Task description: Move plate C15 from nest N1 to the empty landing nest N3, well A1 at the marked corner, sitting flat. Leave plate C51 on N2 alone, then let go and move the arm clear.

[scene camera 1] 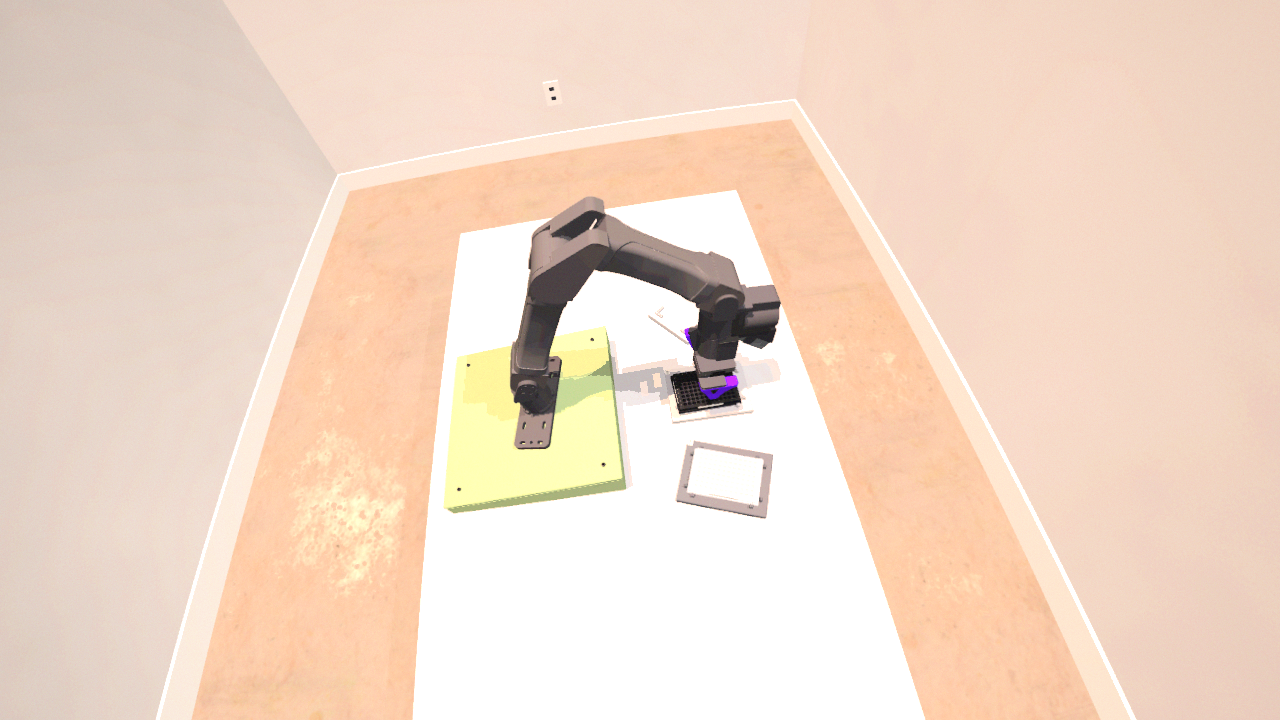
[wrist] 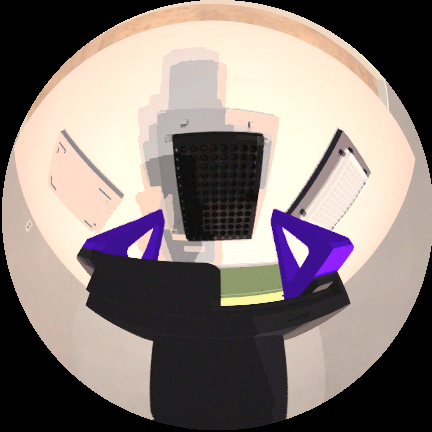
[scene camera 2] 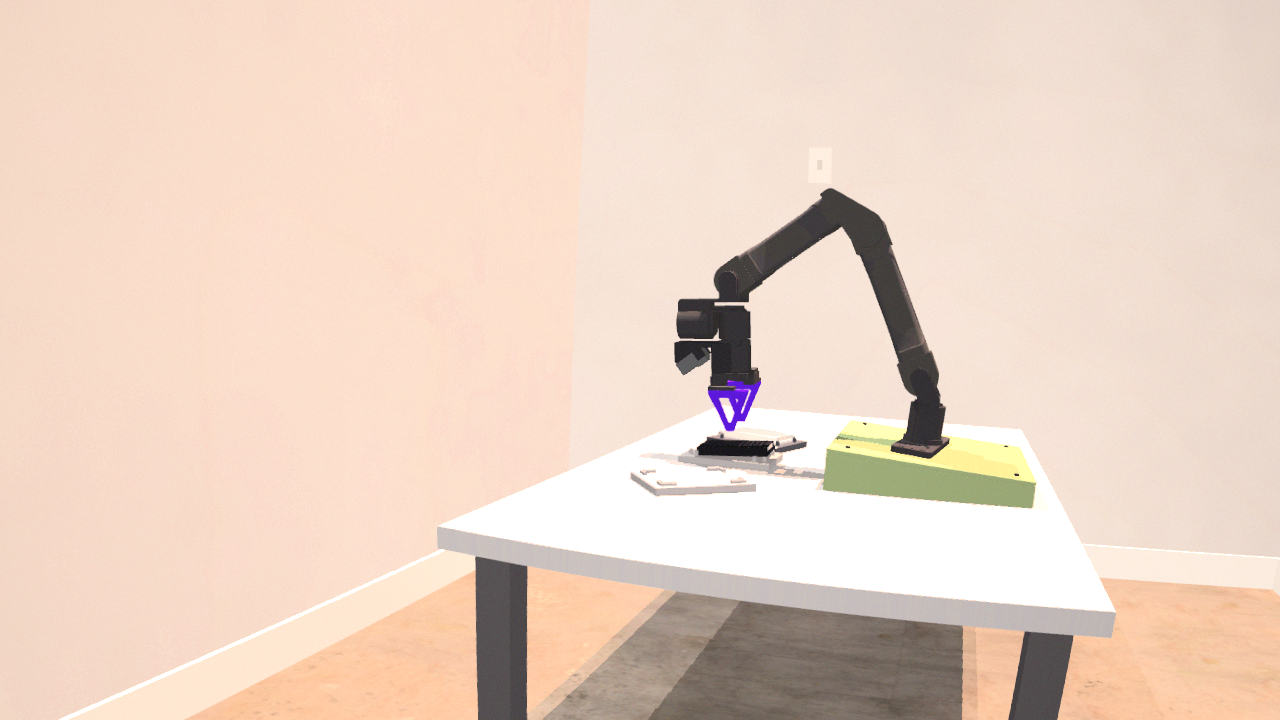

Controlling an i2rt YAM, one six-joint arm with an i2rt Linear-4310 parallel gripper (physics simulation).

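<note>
A black well plate (scene camera 1: 687, 394) (scene camera 2: 733, 447) (wrist: 225, 175) lies seemingly flat on the middle, pale nest (scene camera 1: 716, 415) (scene camera 2: 689, 459) (wrist: 270, 135). A white plate (scene camera 1: 726, 476) (scene camera 2: 756, 435) (wrist: 347, 187) sits on the dark grey nest (scene camera 1: 725, 509) (scene camera 2: 796, 443) (wrist: 320, 175). Another pale nest (scene camera 1: 666, 324) (scene camera 2: 702, 484) (wrist: 82, 185) holds no plate. Labels and the corner mark are not readable. My gripper (scene camera 1: 707, 368) (scene camera 2: 735, 424) (wrist: 217, 214) is open, its purple fingers wide apart. It hangs a little above the black plate, and the fingertips are clear of it.
The arm's base stands on a yellow-green block (scene camera 1: 487, 420) (scene camera 2: 930, 479) (wrist: 250, 280), beside the nests. The white table (scene camera 1: 626, 608) (scene camera 2: 859, 546) carries everything. In scene camera 1, the arm partly covers the plateless nest.
</note>
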